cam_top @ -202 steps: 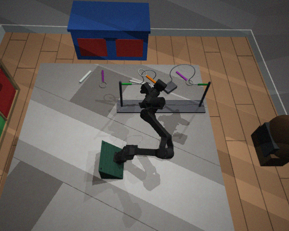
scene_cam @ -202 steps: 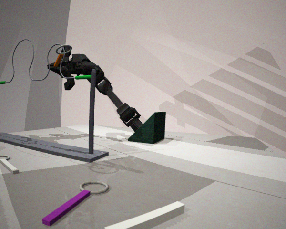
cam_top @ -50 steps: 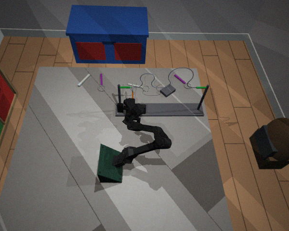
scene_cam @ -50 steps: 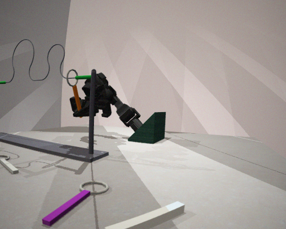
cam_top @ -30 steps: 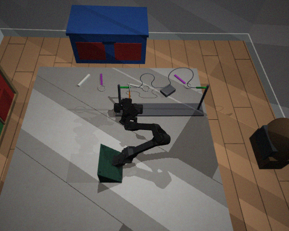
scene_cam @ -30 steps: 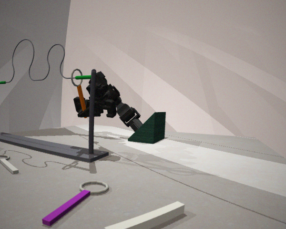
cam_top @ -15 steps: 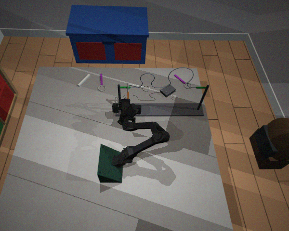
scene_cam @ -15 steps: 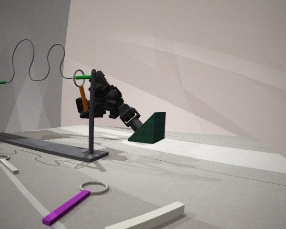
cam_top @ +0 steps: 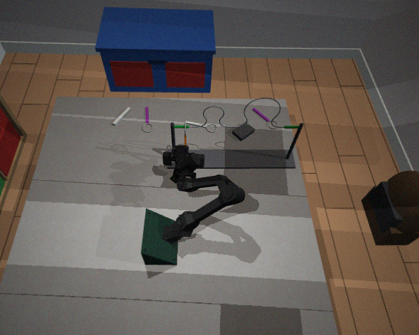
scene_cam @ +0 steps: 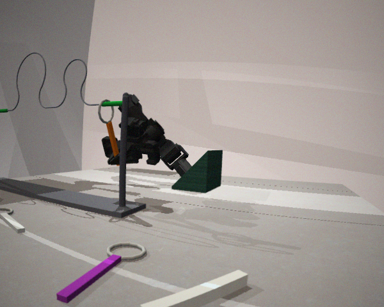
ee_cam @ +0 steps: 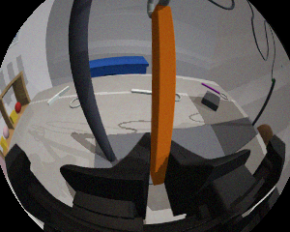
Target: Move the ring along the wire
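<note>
The ring with orange handle lies 1 cm ahead of my gripper tip and 9 cm above it. Also, from my gripper tip: white-handled ring 25 cm ahead, 7 cm to the right, 11 cm below; grey box 23 cm ahead, 28 cm to the right, 10 cm below; purple-handled ring 25 cm ahead, 24 cm to the left, 11 cm below.
</note>
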